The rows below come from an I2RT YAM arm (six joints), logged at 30 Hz.
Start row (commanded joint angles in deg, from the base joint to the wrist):
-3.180, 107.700, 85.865, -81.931, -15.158, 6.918
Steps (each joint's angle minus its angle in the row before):
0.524, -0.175, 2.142, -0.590, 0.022, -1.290
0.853, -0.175, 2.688, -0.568, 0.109, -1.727
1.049, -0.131, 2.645, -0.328, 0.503, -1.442
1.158, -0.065, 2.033, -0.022, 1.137, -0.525
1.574, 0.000, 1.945, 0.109, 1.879, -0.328
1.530, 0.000, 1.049, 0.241, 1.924, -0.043
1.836, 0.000, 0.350, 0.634, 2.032, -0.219
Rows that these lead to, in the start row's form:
-2.656, 107.525, 88.007, -82.521, -15.136, 5.628
-1.803, 107.350, 90.695, -83.089, -15.027, 3.901
-0.754, 107.219, 93.340, -83.417, -14.524, 2.459
0.404, 107.154, 95.373, -83.439, -13.387, 1.934
1.978, 107.154, 97.318, -83.330, -11.508, 1.606
3.508, 107.154, 98.367, -83.089, -9.584, 1.563
5.344, 107.154, 98.717, -82.455, -7.552, 1.344

